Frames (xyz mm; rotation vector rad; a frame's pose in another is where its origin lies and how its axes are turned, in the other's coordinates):
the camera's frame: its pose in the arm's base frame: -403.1 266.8 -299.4 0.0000 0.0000 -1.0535
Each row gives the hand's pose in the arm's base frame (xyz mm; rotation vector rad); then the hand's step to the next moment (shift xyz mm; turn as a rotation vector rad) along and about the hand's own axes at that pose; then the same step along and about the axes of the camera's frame.
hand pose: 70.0 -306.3 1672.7 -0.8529 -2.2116 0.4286
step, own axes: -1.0 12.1 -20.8 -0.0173 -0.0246 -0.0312
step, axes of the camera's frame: 2.5 22.8 7.5 0.0348 0.0040 0.0256
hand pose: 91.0 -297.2 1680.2 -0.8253 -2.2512 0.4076
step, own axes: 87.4 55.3 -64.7 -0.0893 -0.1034 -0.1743
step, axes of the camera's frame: -78.5 69.3 62.5 0.1732 0.0468 0.1298
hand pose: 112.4 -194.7 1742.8 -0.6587 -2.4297 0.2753
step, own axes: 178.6 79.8 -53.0 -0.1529 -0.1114 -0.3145
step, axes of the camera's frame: -171.7 27.1 104.2 0.2647 0.1390 0.2128
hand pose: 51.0 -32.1 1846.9 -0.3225 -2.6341 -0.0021
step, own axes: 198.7 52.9 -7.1 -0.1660 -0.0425 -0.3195
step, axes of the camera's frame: -160.0 -86.9 95.8 0.2238 0.1959 0.2073
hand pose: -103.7 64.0 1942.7 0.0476 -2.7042 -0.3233
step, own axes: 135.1 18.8 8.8 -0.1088 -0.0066 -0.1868
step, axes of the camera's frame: -70.7 -105.6 50.4 0.1200 0.1334 0.1208
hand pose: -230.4 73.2 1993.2 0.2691 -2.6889 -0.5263
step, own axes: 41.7 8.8 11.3 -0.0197 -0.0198 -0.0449
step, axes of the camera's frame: -22.3 -37.2 7.8 0.0428 0.0197 0.0240
